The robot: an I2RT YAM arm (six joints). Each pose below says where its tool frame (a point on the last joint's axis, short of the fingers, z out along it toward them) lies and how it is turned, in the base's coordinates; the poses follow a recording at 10 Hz.
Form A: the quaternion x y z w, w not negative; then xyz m.
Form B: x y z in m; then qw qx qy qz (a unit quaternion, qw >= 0). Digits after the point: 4 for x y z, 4 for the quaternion.
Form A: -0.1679 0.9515 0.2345 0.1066 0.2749 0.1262 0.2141
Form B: 0.2749 0.1262 0.2141 0.1066 -0.1679 0.9515 0.2345
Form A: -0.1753 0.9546 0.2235 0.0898 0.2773 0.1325 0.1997
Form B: 0.2773 0.1325 0.1997 0.0898 -0.1753 0.9546 0.2235
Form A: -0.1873 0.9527 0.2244 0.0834 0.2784 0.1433 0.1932
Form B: 0.2784 0.1433 0.1932 0.0834 -0.1873 0.9527 0.2244
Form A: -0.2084 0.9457 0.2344 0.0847 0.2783 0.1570 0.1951
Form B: 0.2783 0.1570 0.1951 0.0847 -0.2084 0.9457 0.2344
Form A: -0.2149 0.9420 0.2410 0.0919 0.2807 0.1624 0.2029
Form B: 0.2807 0.1624 0.2029 0.0919 -0.2149 0.9420 0.2410
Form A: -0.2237 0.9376 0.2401 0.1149 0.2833 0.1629 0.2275
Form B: 0.2833 0.1629 0.2275 0.1149 -0.2237 0.9376 0.2401
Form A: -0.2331 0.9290 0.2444 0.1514 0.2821 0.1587 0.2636
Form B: 0.2821 0.1587 0.2636 0.1514 -0.2331 0.9290 0.2444
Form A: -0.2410 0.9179 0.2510 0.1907 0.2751 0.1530 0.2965
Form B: 0.2751 0.1530 0.2965 0.1907 -0.2410 0.9179 0.2510
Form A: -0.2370 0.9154 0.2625 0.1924 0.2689 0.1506 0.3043
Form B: 0.2689 0.1506 0.3043 0.1924 -0.2370 0.9154 0.2625
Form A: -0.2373 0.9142 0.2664 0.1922 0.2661 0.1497 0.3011
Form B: 0.2661 0.1497 0.3011 0.1922 -0.2373 0.9142 0.2664
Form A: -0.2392 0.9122 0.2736 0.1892 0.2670 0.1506 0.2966
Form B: 0.2670 0.1506 0.2966 0.1892 -0.2392 0.9122 0.2736
